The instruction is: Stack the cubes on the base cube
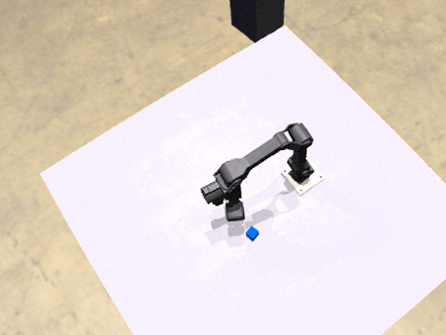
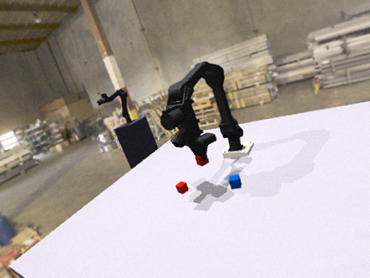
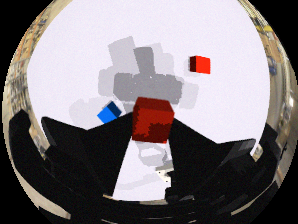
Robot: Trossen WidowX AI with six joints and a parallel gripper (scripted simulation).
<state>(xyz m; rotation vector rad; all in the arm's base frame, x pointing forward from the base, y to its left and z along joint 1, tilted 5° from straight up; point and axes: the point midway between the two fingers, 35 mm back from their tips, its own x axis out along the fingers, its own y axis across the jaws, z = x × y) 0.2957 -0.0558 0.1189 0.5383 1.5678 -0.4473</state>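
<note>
Now: gripper tip 10 cm to the right of the blue base cube, 10 cm above it and 1 cm short of it. The rest, counted from my gripper tip: red cube (12 cm to the right, 10 cm below, 1 cm ahead).
</note>
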